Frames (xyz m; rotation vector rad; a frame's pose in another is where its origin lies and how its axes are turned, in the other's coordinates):
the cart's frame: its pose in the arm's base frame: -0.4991 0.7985 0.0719 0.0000 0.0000 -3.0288
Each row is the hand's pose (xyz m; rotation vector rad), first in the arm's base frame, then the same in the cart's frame.
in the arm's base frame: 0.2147 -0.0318 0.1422 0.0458 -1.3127 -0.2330
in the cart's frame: -0.6158 0.9054 0.0703 1.7475 -0.0376 2.2334
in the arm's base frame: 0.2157 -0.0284 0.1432 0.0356 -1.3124 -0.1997
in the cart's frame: -0.6172 0.9021 0.0713 1.7625 -0.0516 2.2605
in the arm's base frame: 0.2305 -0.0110 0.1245 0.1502 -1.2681 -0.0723
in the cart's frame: -0.6339 0.8865 0.0526 1.7800 0.1096 2.3920
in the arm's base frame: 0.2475 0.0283 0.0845 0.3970 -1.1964 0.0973
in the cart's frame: -0.6552 0.8493 0.0126 1.7866 0.4829 2.5384
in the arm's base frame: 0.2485 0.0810 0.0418 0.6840 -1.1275 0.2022
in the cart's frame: -0.6621 0.7971 -0.0301 -1.6449 -0.8750 -2.4058
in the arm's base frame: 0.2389 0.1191 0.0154 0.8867 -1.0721 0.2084
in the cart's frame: -0.6568 0.7581 -0.0565 -1.5662 -1.1531 -2.3315
